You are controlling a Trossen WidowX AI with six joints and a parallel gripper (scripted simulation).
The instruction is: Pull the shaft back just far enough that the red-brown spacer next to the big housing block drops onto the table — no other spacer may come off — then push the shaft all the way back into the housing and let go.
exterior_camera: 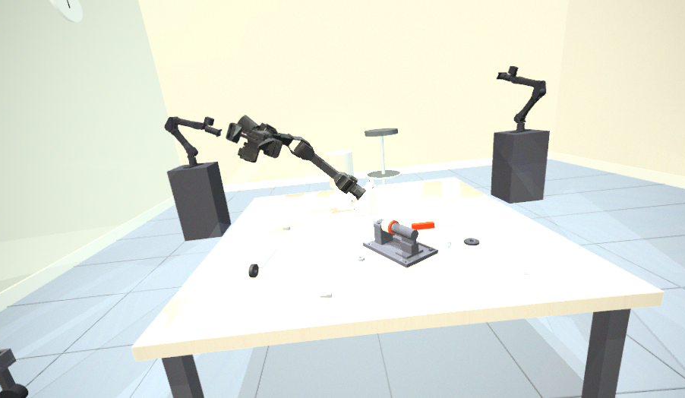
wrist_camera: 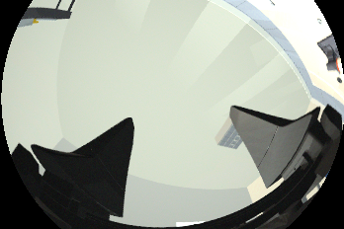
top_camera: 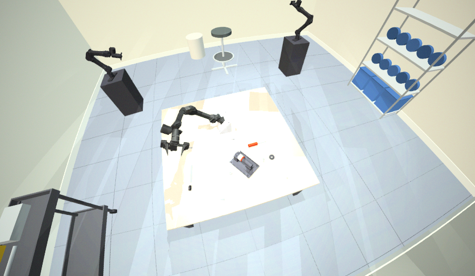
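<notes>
The pale shaft lies 40 mm behind my gripper tip, 440 mm to the left of it and 350 mm below it. Also, from my gripper tip: thin rod: 40 mm behind, 430 mm below; then cream spacer: 10 mm behind, 460 mm to the left, 350 mm below; then red-brown spacer: 460 mm to the left, 350 mm below.
</notes>
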